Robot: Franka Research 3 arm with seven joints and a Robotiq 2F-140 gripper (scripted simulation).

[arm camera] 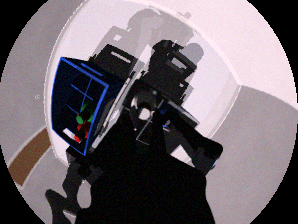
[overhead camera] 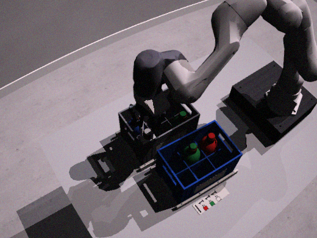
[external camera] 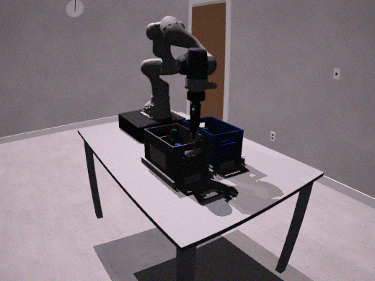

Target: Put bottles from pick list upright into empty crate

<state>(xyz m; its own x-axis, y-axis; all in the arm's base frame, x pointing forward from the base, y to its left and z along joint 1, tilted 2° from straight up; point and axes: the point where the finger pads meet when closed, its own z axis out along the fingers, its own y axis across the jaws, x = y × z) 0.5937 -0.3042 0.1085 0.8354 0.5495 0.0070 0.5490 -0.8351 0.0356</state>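
Right now my hand is 80 mm above the white-labelled bottle. Round my hand: black crate: 90 mm below, 90 mm behind, 30 mm to the right; then blue crate: 210 mm to the left, 90 mm below, 70 mm behind; then blue-label bottle: 90 mm below, 80 mm to the right, 10 mm behind.
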